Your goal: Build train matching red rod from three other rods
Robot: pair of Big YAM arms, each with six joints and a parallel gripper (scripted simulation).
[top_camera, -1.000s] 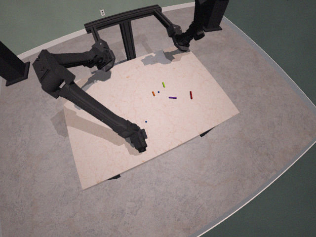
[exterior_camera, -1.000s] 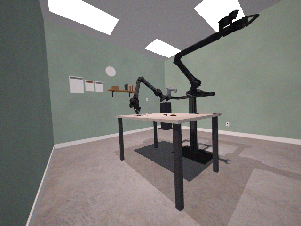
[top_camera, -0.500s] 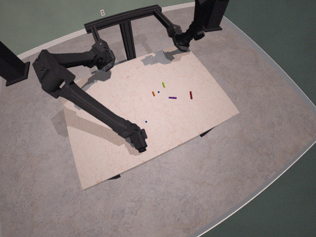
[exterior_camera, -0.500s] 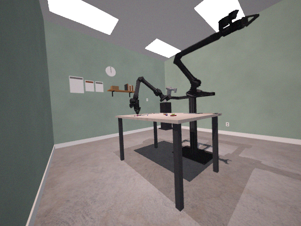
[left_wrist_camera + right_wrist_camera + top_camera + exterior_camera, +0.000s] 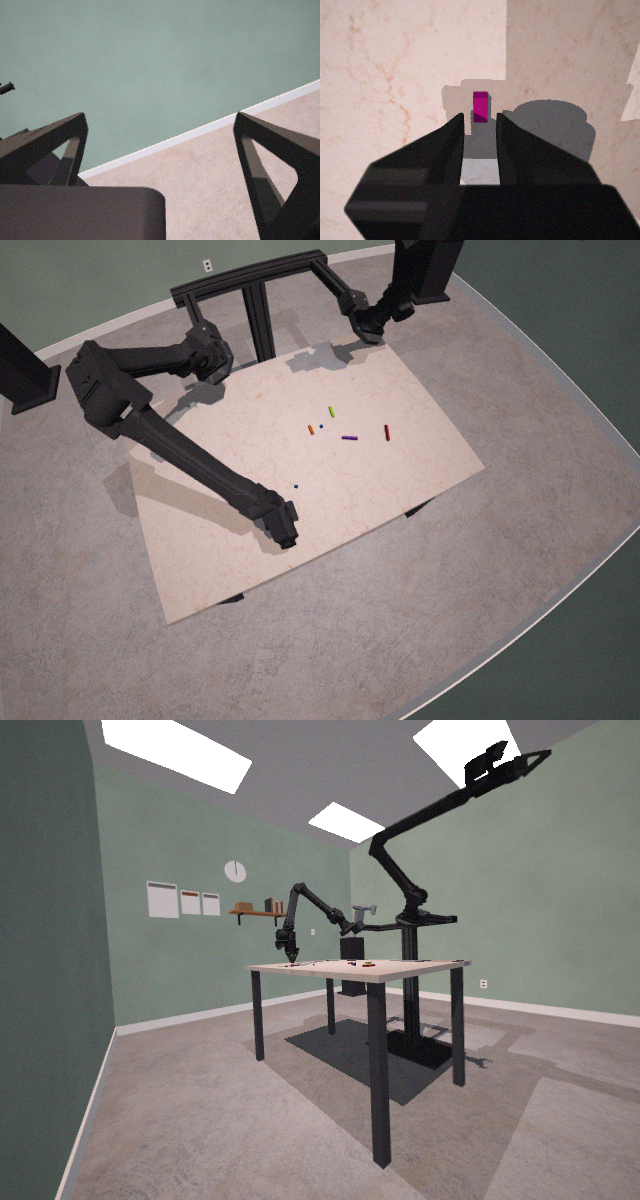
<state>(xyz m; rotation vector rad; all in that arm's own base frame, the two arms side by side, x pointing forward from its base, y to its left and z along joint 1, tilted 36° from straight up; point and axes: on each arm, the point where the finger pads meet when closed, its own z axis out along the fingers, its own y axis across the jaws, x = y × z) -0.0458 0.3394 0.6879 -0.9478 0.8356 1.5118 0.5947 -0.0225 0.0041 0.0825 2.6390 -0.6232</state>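
My right hand is 20 mm above the magenta rod. Round my right hand: purple rod (340 mm to the left, 240 mm behind, 20 mm below); then orange rod (320 mm behind, 210 mm to the left, 20 mm below); then lime rod (380 mm behind, 320 mm to the left, 20 mm below).
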